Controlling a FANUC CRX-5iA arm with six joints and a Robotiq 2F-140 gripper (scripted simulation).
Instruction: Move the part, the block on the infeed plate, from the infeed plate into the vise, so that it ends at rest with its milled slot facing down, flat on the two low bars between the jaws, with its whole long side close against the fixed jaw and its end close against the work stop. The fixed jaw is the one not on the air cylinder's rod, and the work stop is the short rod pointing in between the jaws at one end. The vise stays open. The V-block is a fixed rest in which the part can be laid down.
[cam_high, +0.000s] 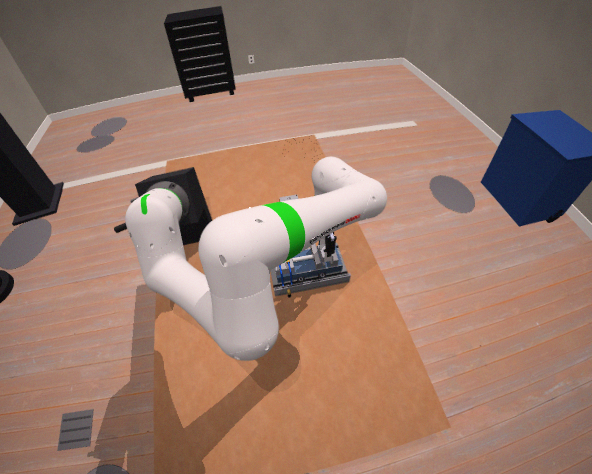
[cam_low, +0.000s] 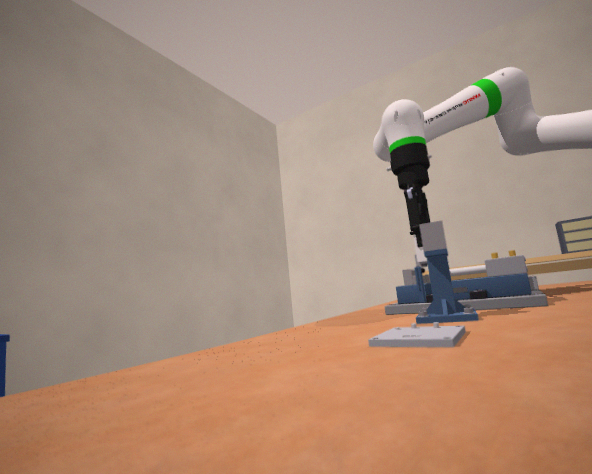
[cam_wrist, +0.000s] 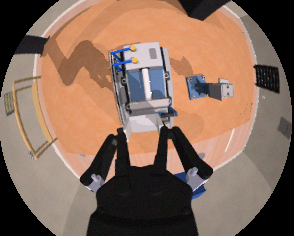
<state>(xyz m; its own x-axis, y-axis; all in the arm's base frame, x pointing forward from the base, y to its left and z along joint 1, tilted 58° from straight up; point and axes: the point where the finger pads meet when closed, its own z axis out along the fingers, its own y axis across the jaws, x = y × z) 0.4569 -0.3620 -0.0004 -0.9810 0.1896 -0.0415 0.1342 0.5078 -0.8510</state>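
The vise base lies 60 mm behind my hand, 30 mm to the left of it and 100 mm below it. Also, from my hand: part (30 mm below); air cylinder (160 mm behind, 40 mm to the left, 60 mm below).
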